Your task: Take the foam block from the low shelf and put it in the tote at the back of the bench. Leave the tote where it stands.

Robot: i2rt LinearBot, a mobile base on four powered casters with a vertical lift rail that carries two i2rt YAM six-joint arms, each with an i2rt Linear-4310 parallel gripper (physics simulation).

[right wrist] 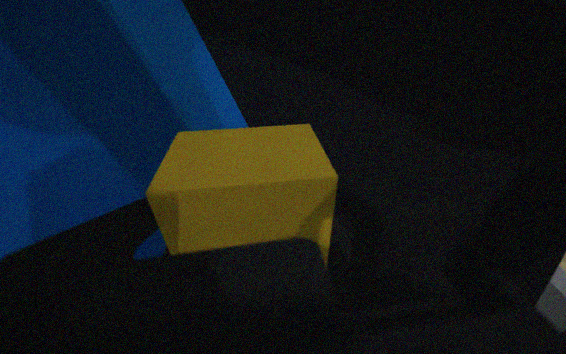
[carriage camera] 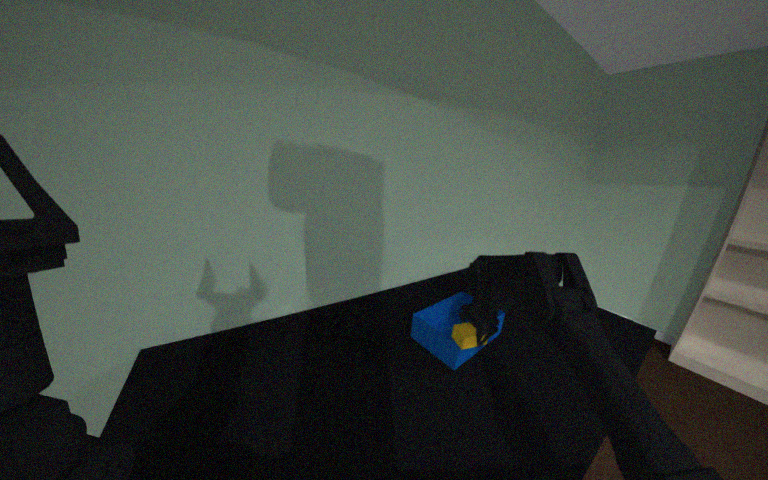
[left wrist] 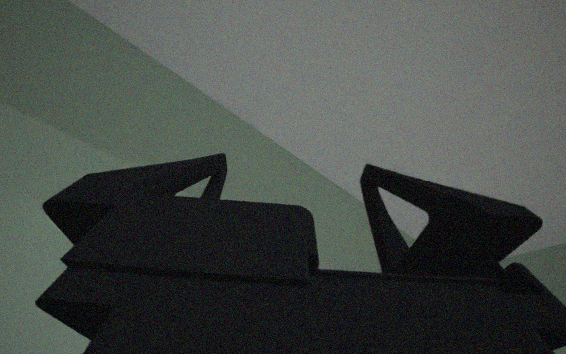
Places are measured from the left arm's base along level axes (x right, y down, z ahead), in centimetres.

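Pixels of known places: left gripper, between the fingertips: (left wrist: 294, 167); right gripper, between the fingertips: (right wrist: 250, 180) (carriage camera: 472, 339).
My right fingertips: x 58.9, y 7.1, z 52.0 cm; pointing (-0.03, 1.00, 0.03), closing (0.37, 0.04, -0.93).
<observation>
Behind a point stands the place of what it marks.
The yellow foam block (carriage camera: 464, 335) {z 48.1, x 54.4, y 2.6 cm} (right wrist: 245, 160) {z 52.8, x 61.8, y 4.2 cm} is between the fingers of my right gripper (carriage camera: 480, 335) {z 52.0, x 58.9, y 7.1 cm}, which is shut on it. In the carriage view the block overlaps the right part of the blue tote (carriage camera: 433, 335) {z 56.4, x 47.4, y 9.7 cm} (right wrist: 195, 65) {z 56.2, x 62.4, y 12.2 cm}, at its opening and near rim; its exact height there cannot be told. The dark gripper hides part of the block and of the tote's right side. The tote stands upright on the dark bench (carriage camera: 271, 373) {z 42.6, x -2.1, y 17.1 cm}. My left gripper (left wrist: 294, 167) {z 4.0, x -0.9, y -44.1 cm} is open and empty, raised well away from the tote. The low shelf cannot be made out for certain.
The left arm (carriage camera: 33, 243) {z 3.3, x 6.6, y -36.8 cm} stands at the left edge of the carriage view. The right arm (carriage camera: 617, 362) {z 14.8, x 62.6, y -19.7 cm} reaches over the bench's right part. A green wall (carriage camera: 169, 198) {z 55.7, x -36.8, y -32.4 cm} rises behind the bench. A pale stepped structure (carriage camera: 707, 339) {z 135.5, x 303.6, y 73.1 cm} stands at the right beyond brown floor (carriage camera: 685, 396) {z 99.6, x 245.5, y 93.3 cm}.
</observation>
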